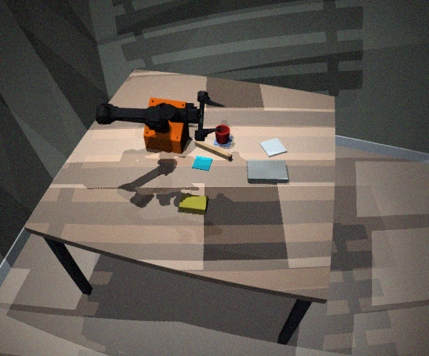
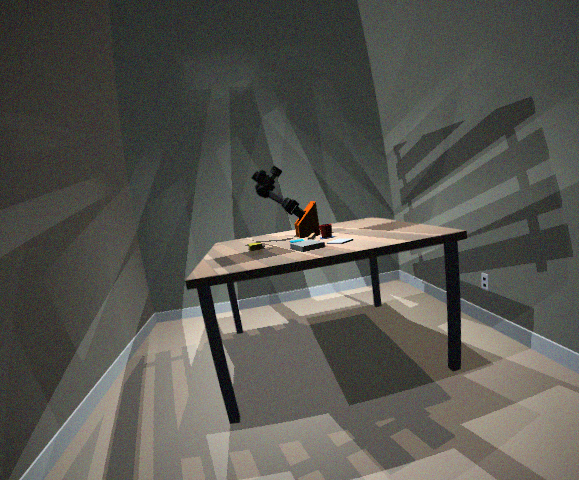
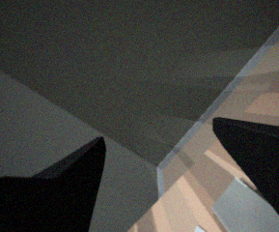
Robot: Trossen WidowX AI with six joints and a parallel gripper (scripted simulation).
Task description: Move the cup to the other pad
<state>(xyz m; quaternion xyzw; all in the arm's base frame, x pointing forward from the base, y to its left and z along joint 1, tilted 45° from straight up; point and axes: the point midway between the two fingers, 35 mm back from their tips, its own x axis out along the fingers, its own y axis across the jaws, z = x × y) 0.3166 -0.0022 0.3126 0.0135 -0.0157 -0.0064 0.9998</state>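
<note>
Now: gripper tip 34 cm above the red cup, 28 cm to the right of it and 5 cm past it. Also, from my gripper tip: grey slab (37 cm below, 19 cm ahead, 11 cm to the left); then yellow block (37 cm below, 14 cm to the right, 10 cm behind); then teal pad (39 cm below, 12 cm to the left, 12 cm behind).
</note>
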